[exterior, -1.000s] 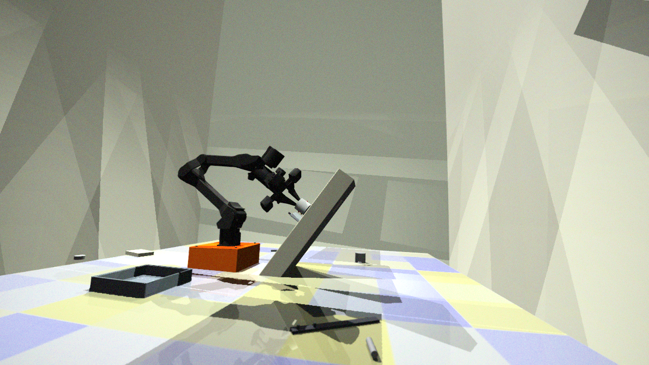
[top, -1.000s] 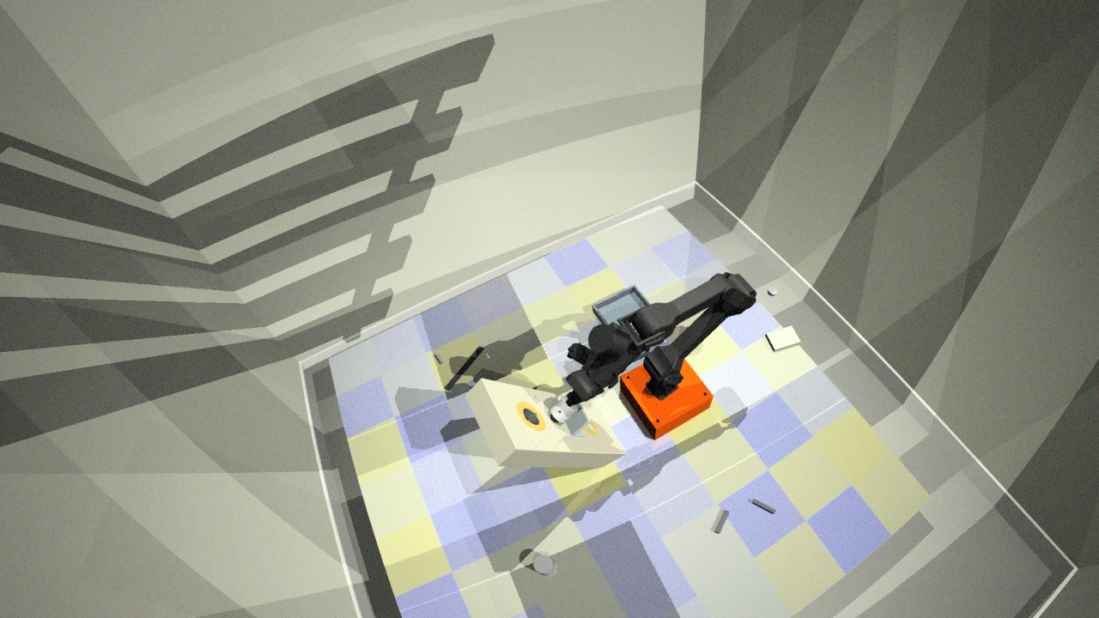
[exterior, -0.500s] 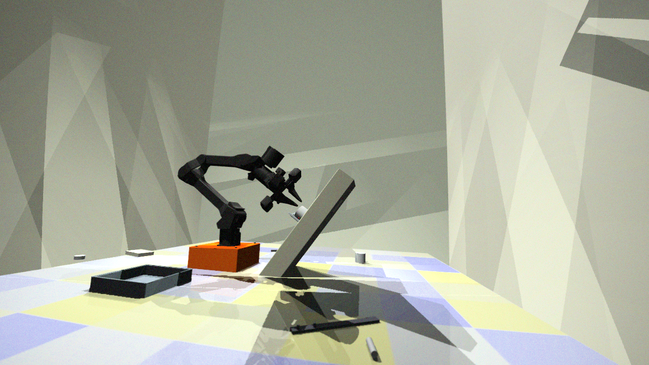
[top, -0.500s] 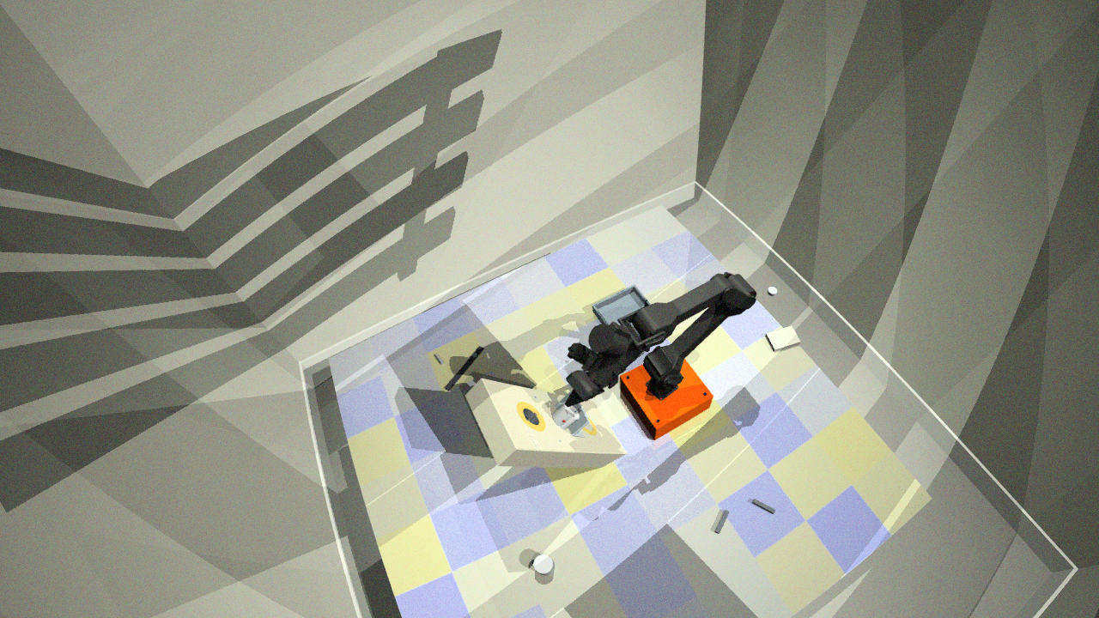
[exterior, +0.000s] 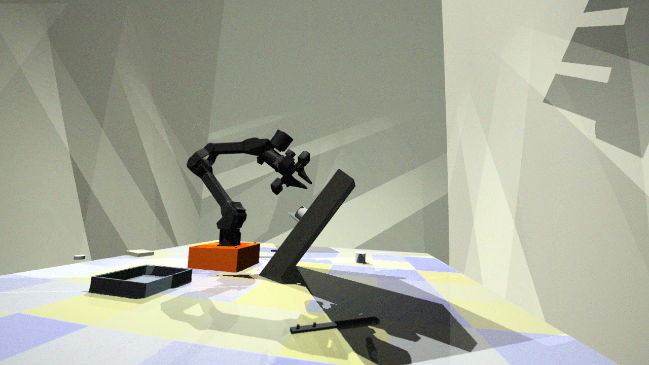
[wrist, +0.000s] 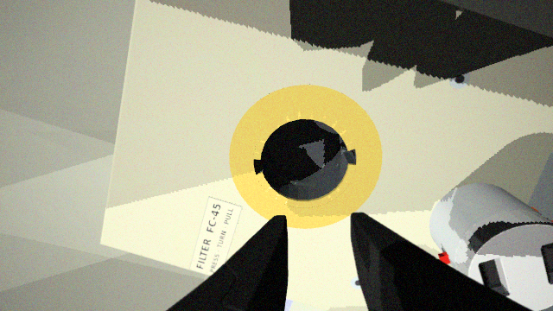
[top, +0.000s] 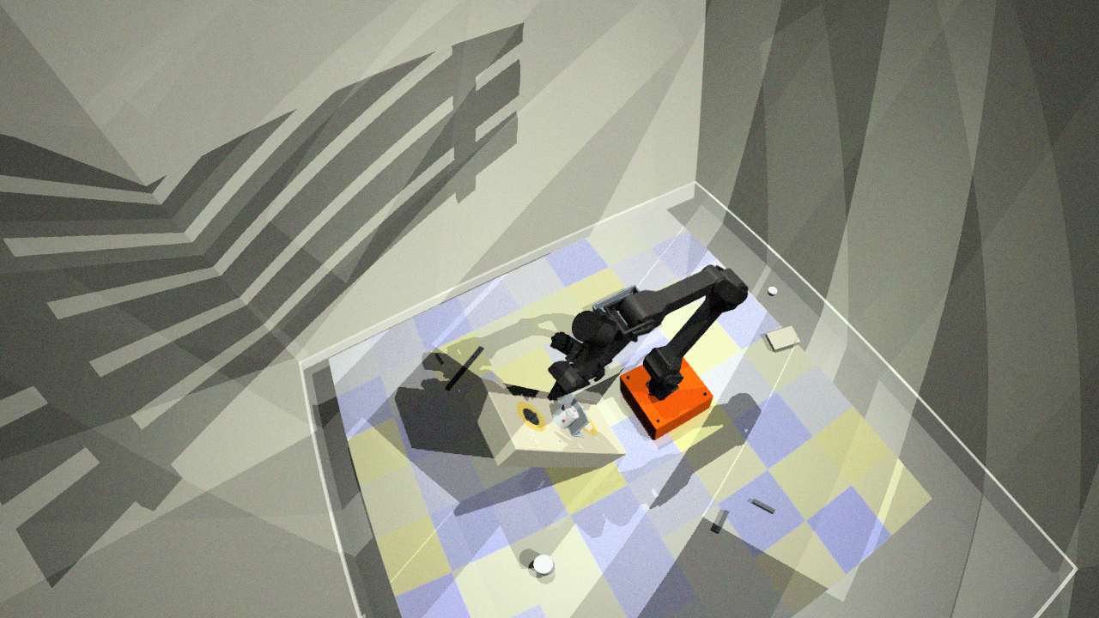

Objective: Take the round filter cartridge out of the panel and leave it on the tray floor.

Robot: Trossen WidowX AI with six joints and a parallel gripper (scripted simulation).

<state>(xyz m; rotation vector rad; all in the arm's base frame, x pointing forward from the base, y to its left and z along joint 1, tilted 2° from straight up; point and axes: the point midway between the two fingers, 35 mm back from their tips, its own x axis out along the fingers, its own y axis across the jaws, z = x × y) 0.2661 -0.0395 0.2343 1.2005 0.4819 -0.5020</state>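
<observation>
Now: gripper tip 2 cm past the round filter cartridge, 1 cm to the right of it and 10 cm above it. From my gripper tip the other things lie so: beige slab 69 cm behind, 14 cm to the left, 29 cm below; service panel 2 cm ahead, 12 cm below.
</observation>
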